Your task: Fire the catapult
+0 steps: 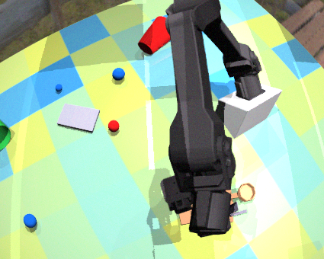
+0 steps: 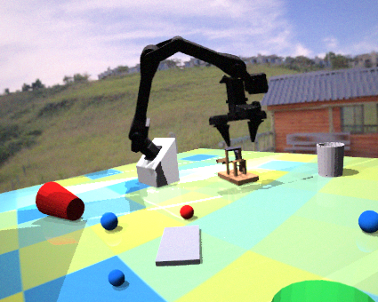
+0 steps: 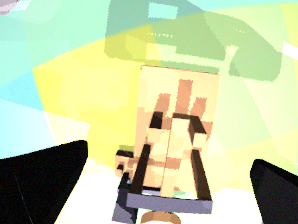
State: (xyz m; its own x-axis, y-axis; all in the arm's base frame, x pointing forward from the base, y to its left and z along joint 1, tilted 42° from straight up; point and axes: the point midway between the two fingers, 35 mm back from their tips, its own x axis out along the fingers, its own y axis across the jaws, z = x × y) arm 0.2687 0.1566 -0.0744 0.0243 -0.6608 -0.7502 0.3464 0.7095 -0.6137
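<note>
Right now my gripper tip is 50 mm past the catapult frame, 40 mm above it and 10 mm to the right of it. The rest, counted from my gripper tip: wooden catapult: 70 mm below, 60 mm behind, 40 mm to the left; then red ball: 300 mm to the right, 110 mm below, 70 mm ahead; then mug: 230 mm ahead, 190 mm to the left, 90 mm below.
</note>
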